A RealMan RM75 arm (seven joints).
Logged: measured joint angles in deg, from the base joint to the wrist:
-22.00, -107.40, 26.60, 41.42, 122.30, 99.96, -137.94
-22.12, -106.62, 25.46, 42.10, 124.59, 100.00, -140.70
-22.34, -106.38, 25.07, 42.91, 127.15, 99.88, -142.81
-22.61, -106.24, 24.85, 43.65, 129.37, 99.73, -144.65
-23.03, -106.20, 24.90, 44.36, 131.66, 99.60, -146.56
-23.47, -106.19, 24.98, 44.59, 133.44, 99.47, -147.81
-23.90, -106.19, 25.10, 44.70, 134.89, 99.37, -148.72
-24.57, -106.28, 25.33, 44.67, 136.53, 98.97, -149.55
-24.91, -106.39, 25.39, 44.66, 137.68, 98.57, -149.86
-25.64, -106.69, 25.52, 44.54, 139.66, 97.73, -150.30
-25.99, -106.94, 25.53, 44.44, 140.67, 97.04, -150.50
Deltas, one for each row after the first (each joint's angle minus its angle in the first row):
-0.12, 0.78, -1.14, 0.68, 2.29, 0.04, -2.76
-0.34, 1.02, -1.53, 1.49, 4.85, -0.08, -4.87
-0.61, 1.16, -1.75, 2.23, 7.07, -0.23, -6.71
-1.03, 1.20, -1.70, 2.94, 9.36, -0.36, -8.62
-1.47, 1.21, -1.62, 3.17, 11.14, -0.49, -9.87
-1.90, 1.21, -1.50, 3.28, 12.59, -0.59, -10.78
-2.57, 1.12, -1.27, 3.25, 14.23, -0.99, -11.61
-2.91, 1.01, -1.21, 3.24, 15.38, -1.39, -11.92
-3.64, 0.71, -1.08, 3.12, 17.36, -2.23, -12.36
-3.99, 0.46, -1.07, 3.02, 18.37, -2.92, -12.56

